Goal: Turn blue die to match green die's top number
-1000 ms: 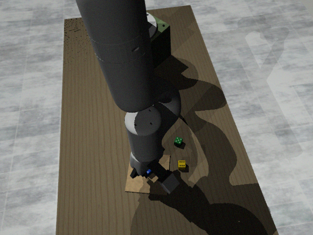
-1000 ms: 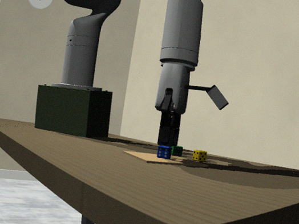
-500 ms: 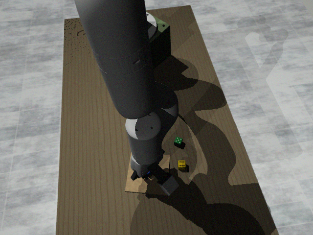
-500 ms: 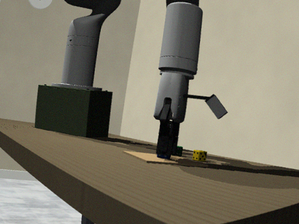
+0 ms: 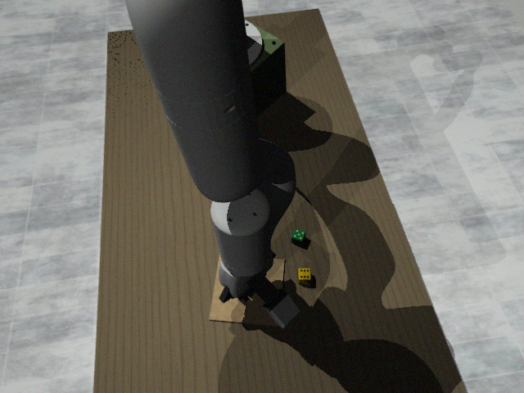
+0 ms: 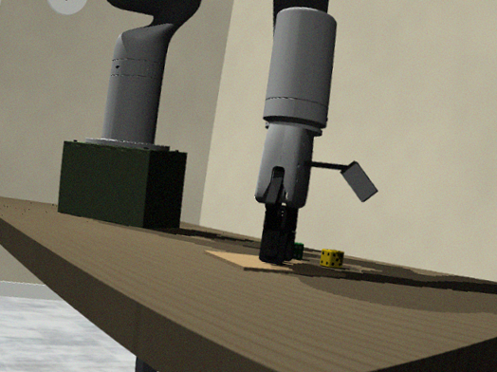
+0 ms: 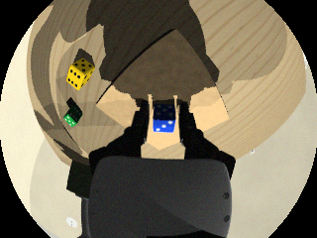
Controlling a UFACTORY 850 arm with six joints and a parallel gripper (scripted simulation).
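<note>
The blue die lies 10 mm below my hand. The rest, counted from my hand: tan mat 20 mm below; yellow die 110 mm to the left, 20 mm behind, 10 mm below; green die 110 mm to the left, 110 mm behind, 10 mm below.
</note>
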